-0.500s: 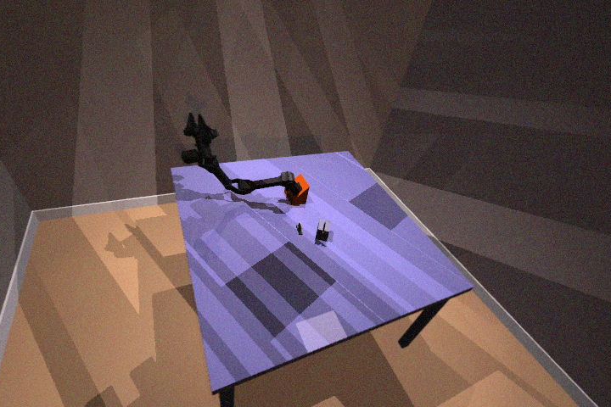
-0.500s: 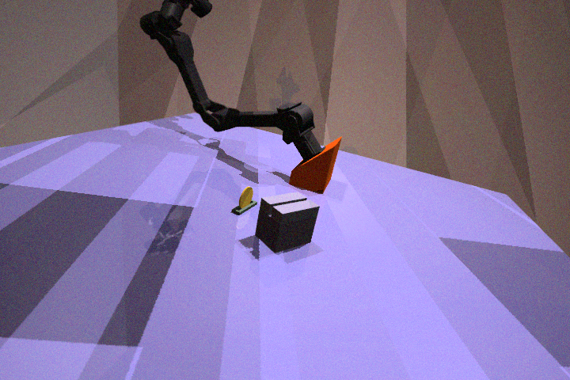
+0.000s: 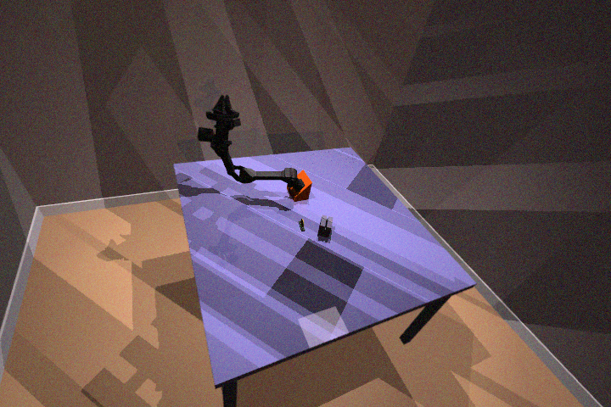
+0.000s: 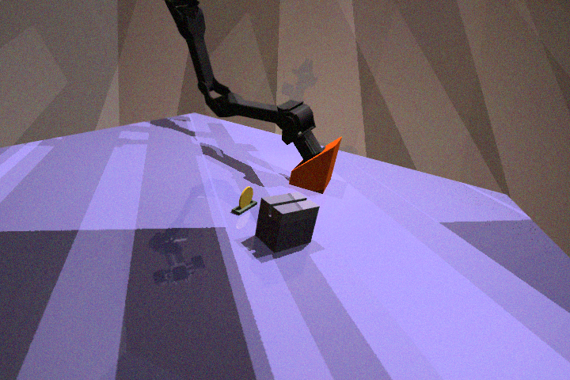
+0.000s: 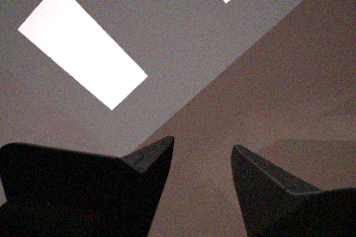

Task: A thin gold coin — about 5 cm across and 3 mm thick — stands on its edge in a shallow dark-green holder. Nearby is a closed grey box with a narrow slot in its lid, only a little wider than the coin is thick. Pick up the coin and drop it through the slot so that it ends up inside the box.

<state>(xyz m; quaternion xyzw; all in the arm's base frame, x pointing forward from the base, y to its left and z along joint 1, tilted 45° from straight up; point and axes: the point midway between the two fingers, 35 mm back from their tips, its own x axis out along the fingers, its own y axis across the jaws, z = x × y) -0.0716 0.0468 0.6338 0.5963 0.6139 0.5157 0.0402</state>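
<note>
My gripper tip is now 57 cm above the coin, 34 cm to the right of it and 32 cm short of it.
</note>
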